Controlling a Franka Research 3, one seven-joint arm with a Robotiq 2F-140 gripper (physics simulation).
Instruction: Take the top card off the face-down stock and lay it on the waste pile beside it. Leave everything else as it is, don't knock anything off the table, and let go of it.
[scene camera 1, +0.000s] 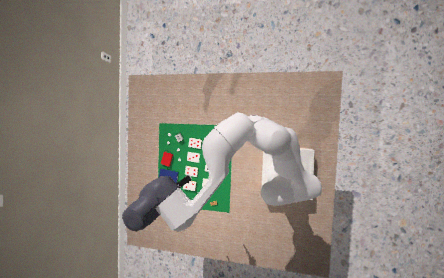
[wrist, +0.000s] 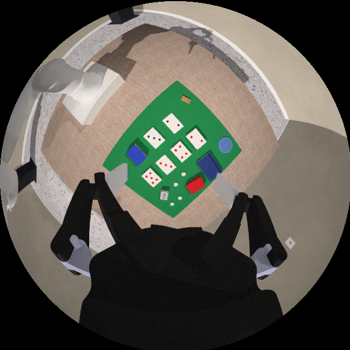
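Note:
Wrist view: my gripper (wrist: 171, 176), a green mat (wrist: 195, 114). Scene camera 1: the green mat (scene camera 1: 196, 131).

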